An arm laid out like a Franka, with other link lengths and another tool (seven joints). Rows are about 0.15 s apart.
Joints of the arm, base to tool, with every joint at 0 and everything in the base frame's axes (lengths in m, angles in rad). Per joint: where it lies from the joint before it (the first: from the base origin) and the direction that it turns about. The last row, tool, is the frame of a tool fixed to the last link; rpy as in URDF.
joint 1: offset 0.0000 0.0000 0.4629 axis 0 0 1
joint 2: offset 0.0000 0.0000 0.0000 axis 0 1 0
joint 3: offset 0.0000 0.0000 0.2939 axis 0 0 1
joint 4: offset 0.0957 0.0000 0.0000 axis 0 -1 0
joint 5: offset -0.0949 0.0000 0.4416 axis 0 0 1
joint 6: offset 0.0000 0.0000 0.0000 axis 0 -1 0
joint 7: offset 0.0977 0.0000 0.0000 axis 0 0 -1
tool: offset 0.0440 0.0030 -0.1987 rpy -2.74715 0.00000 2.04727
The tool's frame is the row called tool.
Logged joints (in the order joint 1, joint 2, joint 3, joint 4, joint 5, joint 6, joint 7), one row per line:
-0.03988, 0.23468, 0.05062, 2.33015, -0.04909, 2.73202, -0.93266
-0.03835, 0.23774, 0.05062, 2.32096, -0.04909, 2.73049, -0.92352
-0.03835, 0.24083, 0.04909, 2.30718, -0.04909, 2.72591, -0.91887
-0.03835, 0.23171, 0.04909, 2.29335, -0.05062, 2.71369, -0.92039
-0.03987, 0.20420, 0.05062, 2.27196, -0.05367, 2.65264, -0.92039
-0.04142, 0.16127, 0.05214, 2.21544, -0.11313, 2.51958, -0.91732
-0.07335, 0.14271, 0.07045, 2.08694, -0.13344, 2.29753, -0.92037
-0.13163, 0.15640, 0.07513, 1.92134, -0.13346, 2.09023, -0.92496
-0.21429, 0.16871, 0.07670, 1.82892, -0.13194, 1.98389, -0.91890
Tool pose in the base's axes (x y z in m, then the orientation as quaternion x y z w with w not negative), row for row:
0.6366, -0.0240, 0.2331, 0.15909, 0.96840, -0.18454, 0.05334
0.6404, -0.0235, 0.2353, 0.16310, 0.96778, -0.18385, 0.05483
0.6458, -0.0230, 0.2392, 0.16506, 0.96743, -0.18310, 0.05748
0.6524, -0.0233, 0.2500, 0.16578, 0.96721, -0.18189, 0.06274
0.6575, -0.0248, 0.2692, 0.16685, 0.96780, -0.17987, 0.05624
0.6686, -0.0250, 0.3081, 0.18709, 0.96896, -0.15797, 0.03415
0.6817, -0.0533, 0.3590, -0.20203, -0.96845, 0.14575, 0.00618
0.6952, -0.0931, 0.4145, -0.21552, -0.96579, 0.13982, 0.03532
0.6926, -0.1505, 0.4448, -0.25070, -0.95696, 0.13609, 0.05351
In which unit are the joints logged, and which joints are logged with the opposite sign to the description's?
The joints are logged in radians. Opposite sign: joint 3, joint 4, joint 5.
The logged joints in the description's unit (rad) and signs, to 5 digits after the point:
-0.03988, 0.23468, -0.05062, -2.33015, 0.04909, 2.73202, -0.93266
-0.03835, 0.23774, -0.05062, -2.32096, 0.04909, 2.73049, -0.92352
-0.03835, 0.24083, -0.04909, -2.30718, 0.04909, 2.72591, -0.91887
-0.03835, 0.23171, -0.04909, -2.29335, 0.05062, 2.71369, -0.92039
-0.03987, 0.20420, -0.05062, -2.27196, 0.05367, 2.65264, -0.92039
-0.04142, 0.16127, -0.05214, -2.21544, 0.11313, 2.51958, -0.91732
-0.07335, 0.14271, -0.07045, -2.08694, 0.13344, 2.29753, -0.92037
-0.13163, 0.15640, -0.07513, -1.92134, 0.13346, 2.09023, -0.92496
-0.21429, 0.16871, -0.07670, -1.82892, 0.13194, 1.98389, -0.91890

